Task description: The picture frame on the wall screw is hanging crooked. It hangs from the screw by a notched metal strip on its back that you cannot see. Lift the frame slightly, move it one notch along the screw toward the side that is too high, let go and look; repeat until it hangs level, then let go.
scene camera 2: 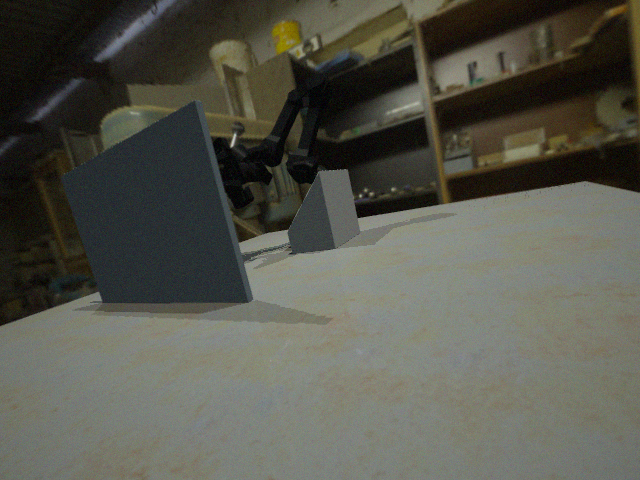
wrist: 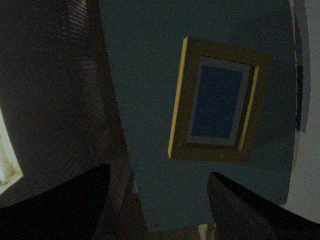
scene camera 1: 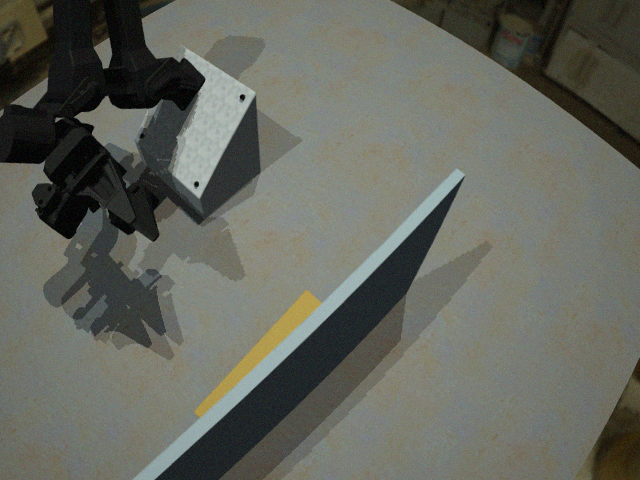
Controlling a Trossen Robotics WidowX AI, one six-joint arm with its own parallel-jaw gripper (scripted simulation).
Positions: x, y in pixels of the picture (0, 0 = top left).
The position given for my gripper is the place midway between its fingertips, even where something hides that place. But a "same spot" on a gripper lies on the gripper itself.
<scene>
my gripper: scene camera 2; wrist 160, 176; scene camera 1
same spot on panel: (scene camera 1: 272, 389) = (scene camera 2: 111, 184)
same spot on my gripper: (scene camera 1: 99, 178) = (scene camera 2: 220, 161)
</scene>
